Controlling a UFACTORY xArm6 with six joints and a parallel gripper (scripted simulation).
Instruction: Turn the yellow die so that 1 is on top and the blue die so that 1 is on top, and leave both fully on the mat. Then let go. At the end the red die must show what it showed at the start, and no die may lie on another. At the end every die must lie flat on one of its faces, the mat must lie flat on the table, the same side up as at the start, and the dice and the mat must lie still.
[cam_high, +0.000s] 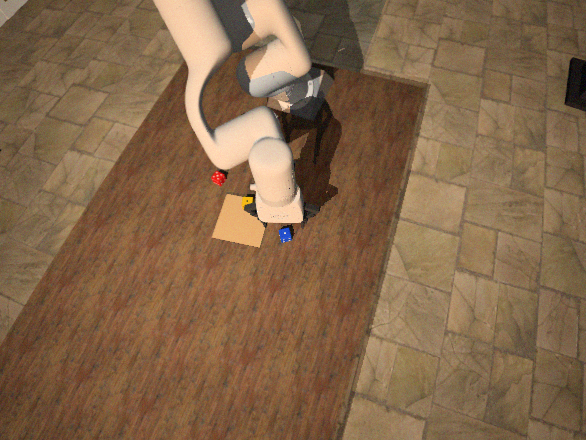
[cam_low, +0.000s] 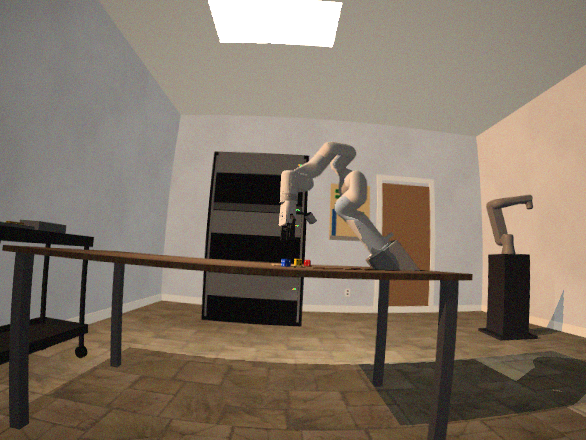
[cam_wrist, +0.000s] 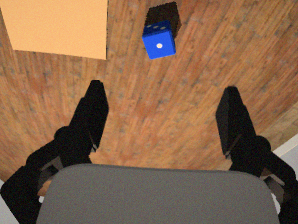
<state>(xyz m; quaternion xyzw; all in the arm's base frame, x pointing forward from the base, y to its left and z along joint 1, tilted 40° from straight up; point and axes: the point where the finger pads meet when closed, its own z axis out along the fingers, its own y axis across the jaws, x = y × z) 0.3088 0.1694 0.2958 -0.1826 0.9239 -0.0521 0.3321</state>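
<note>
Right now my hand is 10 cm above the blue die. Also, from my hand: yellow die 14 cm to the right, 10 cm below, 4 cm behind; then red die 26 cm to the right, 10 cm below, 8 cm behind; then tan mat 14 cm to the right, 11 cm below, 1 cm ahead.
</note>
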